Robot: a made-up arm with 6 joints. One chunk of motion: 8 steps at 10 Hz.
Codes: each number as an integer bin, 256 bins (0 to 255) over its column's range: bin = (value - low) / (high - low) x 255, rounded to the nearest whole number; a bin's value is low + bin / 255 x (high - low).
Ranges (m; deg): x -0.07..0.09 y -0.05..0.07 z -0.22..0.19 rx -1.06..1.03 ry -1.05..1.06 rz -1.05..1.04
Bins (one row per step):
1: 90 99 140 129 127 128
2: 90 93 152 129 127 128
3: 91 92 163 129 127 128
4: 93 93 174 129 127 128
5: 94 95 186 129 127 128
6: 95 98 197 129 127 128
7: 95 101 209 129 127 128
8: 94 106 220 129 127 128
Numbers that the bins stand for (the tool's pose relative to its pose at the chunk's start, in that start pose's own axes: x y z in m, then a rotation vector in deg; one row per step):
1: -0.0135 -0.0034 0.0051 0.00 0.00 0.00
2: -0.0135 -0.0062 0.0244 0.00 0.00 0.00
3: -0.0129 -0.0067 0.0421 0.00 0.00 0.00
4: -0.0116 -0.0062 0.0598 0.00 0.00 0.00
5: -0.0110 -0.0053 0.0791 0.00 0.00 0.00
6: -0.0104 -0.0039 0.0967 0.00 0.00 0.00
7: -0.0104 -0.0025 0.1160 0.00 0.00 0.00
8: -0.0110 -0.0001 0.1337 0.00 0.00 0.00

